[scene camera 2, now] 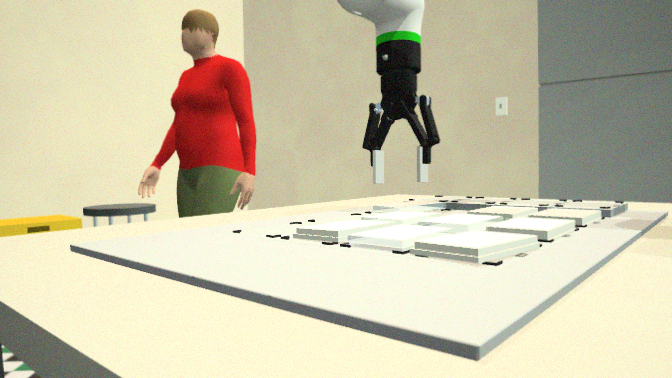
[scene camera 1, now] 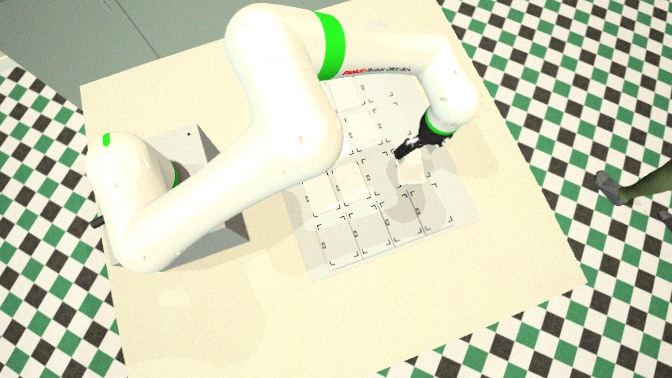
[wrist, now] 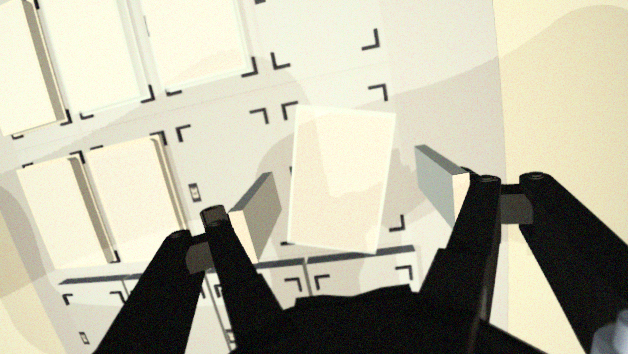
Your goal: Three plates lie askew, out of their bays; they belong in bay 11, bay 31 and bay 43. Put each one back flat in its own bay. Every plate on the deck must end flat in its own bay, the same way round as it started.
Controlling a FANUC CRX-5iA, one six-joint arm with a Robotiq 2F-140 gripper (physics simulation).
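Frame: origin at the arm's base, x back, y right, z up, level; millimetres.
Seen in the pictures: gripper, fingertip midpoint: [scene camera 2: 399, 182] [scene camera 1: 413, 155] [wrist: 345, 179].
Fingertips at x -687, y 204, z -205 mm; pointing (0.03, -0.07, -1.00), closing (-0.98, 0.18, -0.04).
Observation:
A point is followed by its place in that frame.
My gripper [scene camera 2: 401, 167] [wrist: 345, 179] {x -687, y 204, z -205 mm} is open and empty. Its two pale finger pads hang above the deck [scene camera 1: 320, 272] {x -244, y 370, z -265 mm} [scene camera 2: 275, 280] {x -554, y -386, z -265 mm} [wrist: 445, 125] {x -778, y 202, z -265 mm}, one on each side of a thin cream plate [scene camera 1: 411, 170] {x -667, y 236, z -248 mm} [wrist: 342, 172] {x -682, y 208, z -249 mm}, with a gap to it. That plate lies turned against the corner marks of the bay beside bay 33 [wrist: 225, 145] {x -586, y 149, z -265 mm}. In the wrist view its lower right corner overlaps the dark step edge; whether it rests on that edge I cannot tell. Bay 33's label is the one I can make out. Which bays are 11, 31 and 43 I cannot tell.
Two thick plates [wrist: 65, 212] {x -379, y 148, z -250 mm} [wrist: 132, 195] {x -475, y 159, z -251 mm} lie left of bay 33. Several more plates, such as one near plate [scene camera 2: 475, 245] {x -418, y -236, z -248 mm} and one beyond it [scene camera 2: 532, 227] {x -390, y -57, z -250 mm}, lie in other bays. Raised bays [scene camera 1: 370, 232] {x -441, y 343, z -250 mm} edge the deck. The arm [scene camera 1: 295, 125] {x -320, y 244, z 446 mm} covers part of the deck. A person [scene camera 2: 215, 115] stands behind.

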